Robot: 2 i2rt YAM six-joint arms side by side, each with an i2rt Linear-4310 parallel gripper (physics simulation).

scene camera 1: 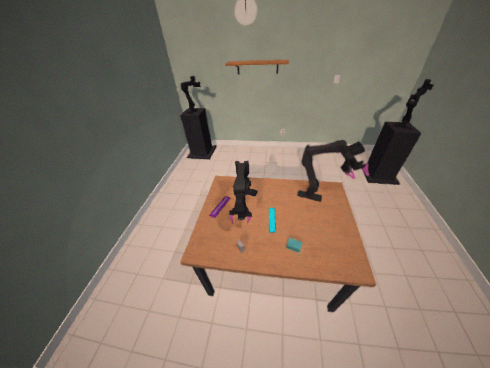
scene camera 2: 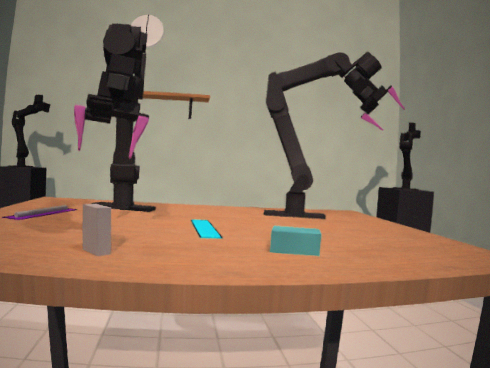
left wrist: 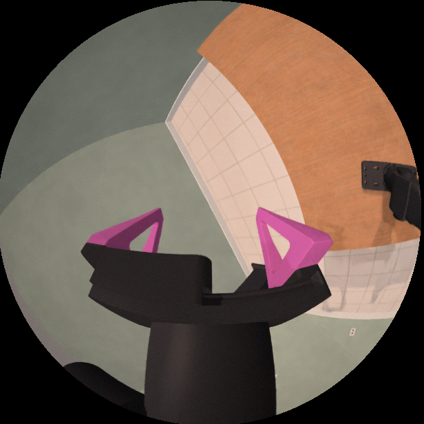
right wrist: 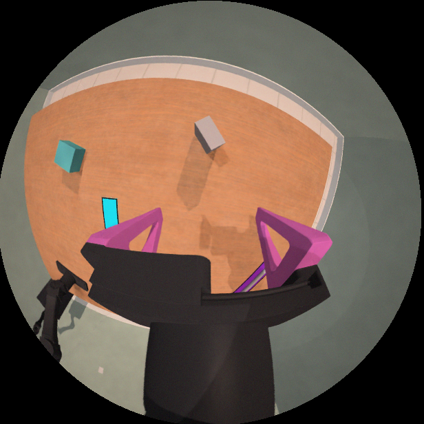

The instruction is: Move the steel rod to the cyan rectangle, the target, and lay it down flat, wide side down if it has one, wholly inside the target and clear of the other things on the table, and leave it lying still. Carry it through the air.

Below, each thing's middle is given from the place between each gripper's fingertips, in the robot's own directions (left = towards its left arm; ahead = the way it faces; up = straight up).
My right gripper is now 120 mm above the grey block (scene camera 2: 96,218), 100 mm short of it and 10 mm to the right of it.
Right now my left hand is 77 cm to the left of the grey block, 45 cm short of it and 29 cm above it.
